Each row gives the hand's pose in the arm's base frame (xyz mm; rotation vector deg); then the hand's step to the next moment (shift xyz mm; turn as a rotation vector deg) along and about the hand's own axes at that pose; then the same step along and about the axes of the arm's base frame.
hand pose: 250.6 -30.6 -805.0 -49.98 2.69 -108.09
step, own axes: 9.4 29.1 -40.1 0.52 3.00 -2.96
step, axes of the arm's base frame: -2.9 -35.2 -36.0 0.49 -2.87 -3.09
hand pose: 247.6 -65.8 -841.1 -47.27 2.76 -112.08
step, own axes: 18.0 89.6 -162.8 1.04 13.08 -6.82
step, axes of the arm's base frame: -28.3 -110.0 -148.2 5.92 -9.72 -9.44
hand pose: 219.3 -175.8 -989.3 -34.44 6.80 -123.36
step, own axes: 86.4 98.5 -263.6 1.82 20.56 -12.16
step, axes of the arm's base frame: -92.5 -161.6 -228.0 8.55 -15.61 -16.03
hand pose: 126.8 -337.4 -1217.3 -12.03 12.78 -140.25
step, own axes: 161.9 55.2 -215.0 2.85 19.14 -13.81
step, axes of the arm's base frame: -135.4 -121.9 -205.6 6.55 -15.00 -17.24
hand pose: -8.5 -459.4 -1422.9 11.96 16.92 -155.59
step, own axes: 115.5 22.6 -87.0 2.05 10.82 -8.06
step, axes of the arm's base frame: -86.9 -42.8 -109.7 3.33 -8.58 -10.07
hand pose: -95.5 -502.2 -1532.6 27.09 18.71 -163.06
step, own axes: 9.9 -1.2 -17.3 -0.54 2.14 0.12
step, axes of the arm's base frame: -4.4 3.6 -19.1 1.03 -1.95 -0.09
